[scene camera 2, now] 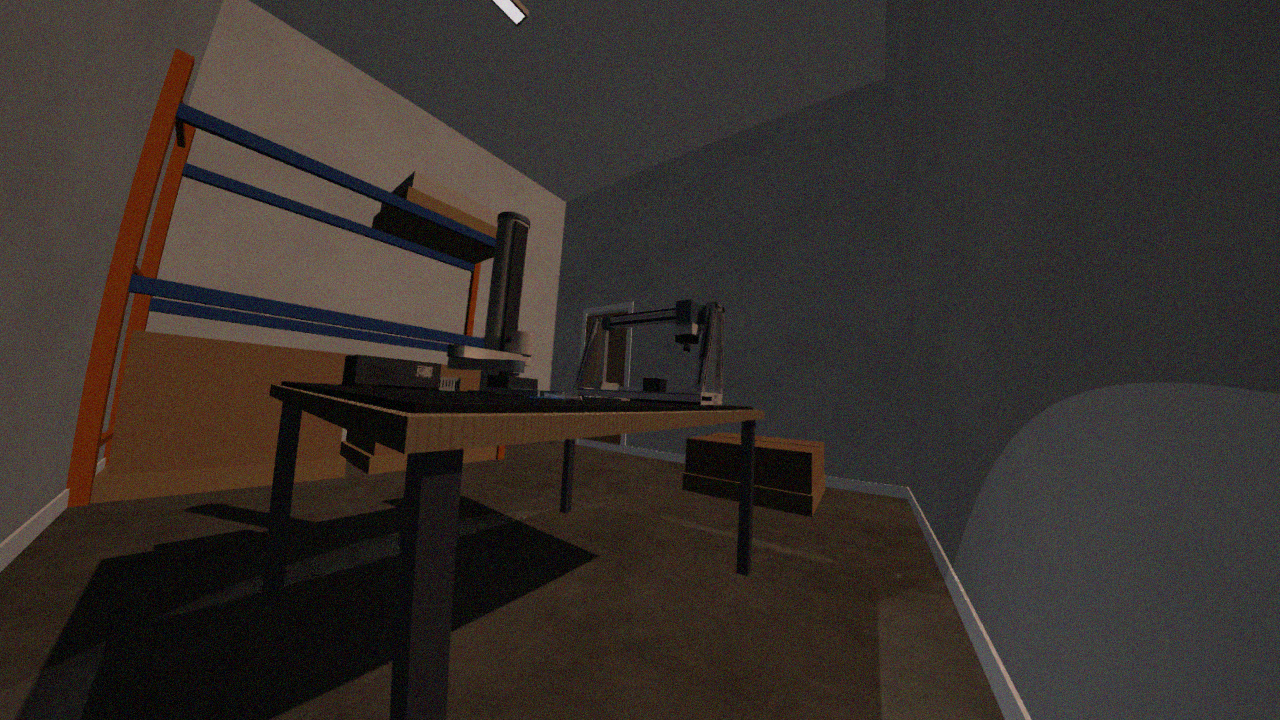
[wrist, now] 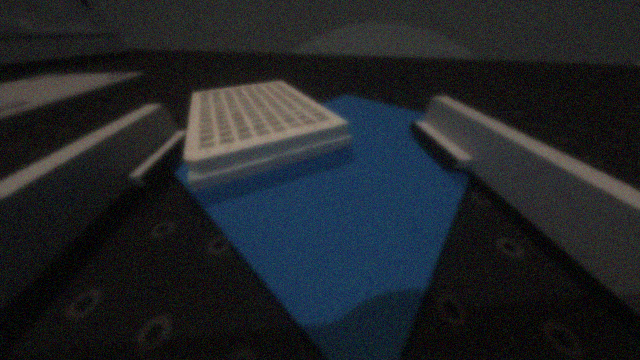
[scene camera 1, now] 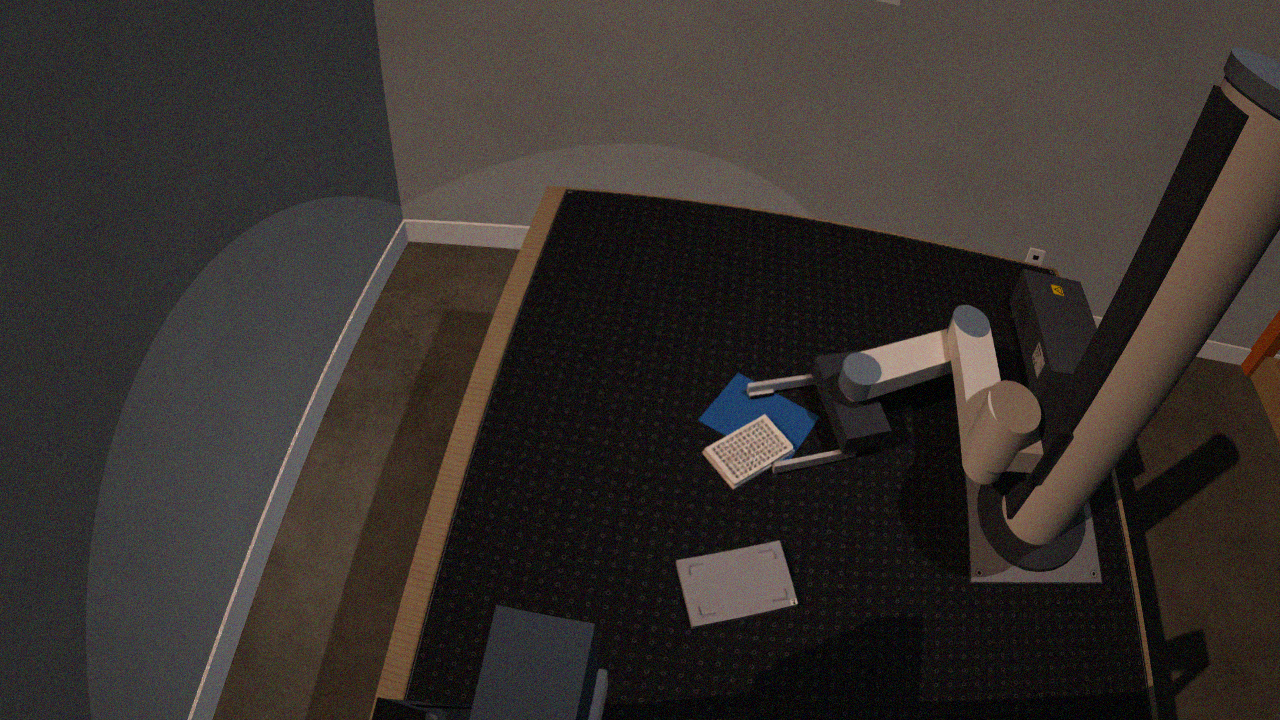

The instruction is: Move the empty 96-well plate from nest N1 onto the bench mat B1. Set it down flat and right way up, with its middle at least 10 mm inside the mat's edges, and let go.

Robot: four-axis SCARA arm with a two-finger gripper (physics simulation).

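Frame: origin at the arm's base, x down, y back, z left, level; millimetres.
Seen in the pictures: gripper, between the fingertips: [scene camera 2: 551, 393] [wrist: 305, 116] [scene camera 1: 760, 427]; arm's base, origin of its link: [scene camera 1: 1030, 515].
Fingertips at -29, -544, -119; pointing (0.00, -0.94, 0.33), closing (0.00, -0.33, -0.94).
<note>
Offsets run from my fingertips to a thing's top centre, as dx, dy, dz. "*": to the spot under its first point. Level surfaces: height alone.
The white 96-well plate {-1, -14, +44} [scene camera 1: 749, 450] [wrist: 260, 120] is right way up, over one edge of the blue mat B1 {dx +14} [scene camera 1: 735, 402] [wrist: 360, 225]. A large part of it reaches out past the mat's edge; whether it lies fully flat is hard to tell. My gripper [scene camera 1: 768, 428] [wrist: 305, 116] is open wide. In the wrist view its left fingertip is close to the plate's near left corner, and its right fingertip is well apart from the plate. The pale nest N1 {+1, -8, +293} [scene camera 1: 735, 583] [wrist: 50, 90] has no plate on it. The plate is too small to make out in scene camera 2.
A blue-grey box {* -472, -192, +629} [scene camera 1: 537, 662] stands at the lower left of scene camera 1. A dark control box [scene camera 1: 1056, 331] [scene camera 2: 384, 370] is beside the arm's column [scene camera 1: 1154, 331] [scene camera 2: 508, 277]. A gantry device [scene camera 2: 711, 349] stands at the table's far side. An orange-posted rack [scene camera 2: 134, 250] stands behind.
</note>
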